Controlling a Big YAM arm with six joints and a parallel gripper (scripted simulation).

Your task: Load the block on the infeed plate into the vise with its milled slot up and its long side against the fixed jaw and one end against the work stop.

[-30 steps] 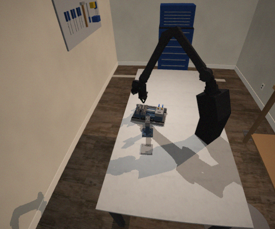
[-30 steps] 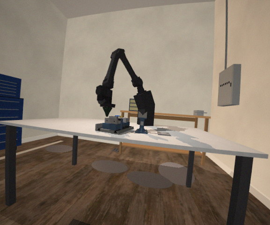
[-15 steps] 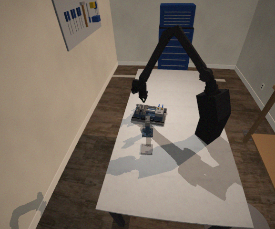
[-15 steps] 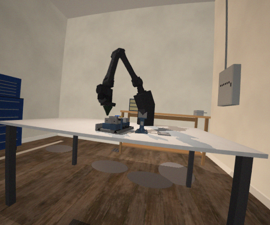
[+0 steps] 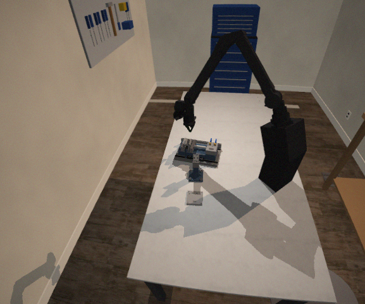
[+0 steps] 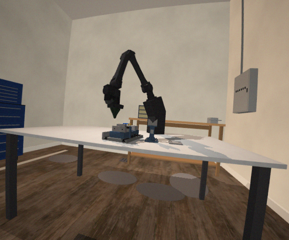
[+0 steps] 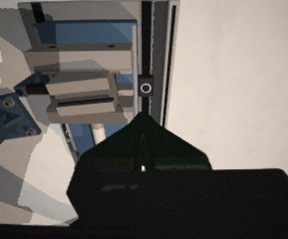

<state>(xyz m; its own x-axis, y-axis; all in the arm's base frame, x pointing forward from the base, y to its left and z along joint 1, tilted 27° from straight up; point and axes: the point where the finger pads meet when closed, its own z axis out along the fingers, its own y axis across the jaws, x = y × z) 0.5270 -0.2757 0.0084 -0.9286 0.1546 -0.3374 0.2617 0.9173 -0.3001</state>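
The part lies 10 mm ahead of my hand, 60 mm to the left of it and 50 mm below it. Round my hand: moving jaw (20 mm behind, 70 mm to the left, 80 mm below); then fixed jaw (50 mm ahead, 50 mm to the left, 80 mm below); then work stop rod (30 mm ahead, 100 mm to the left, 60 mm below).
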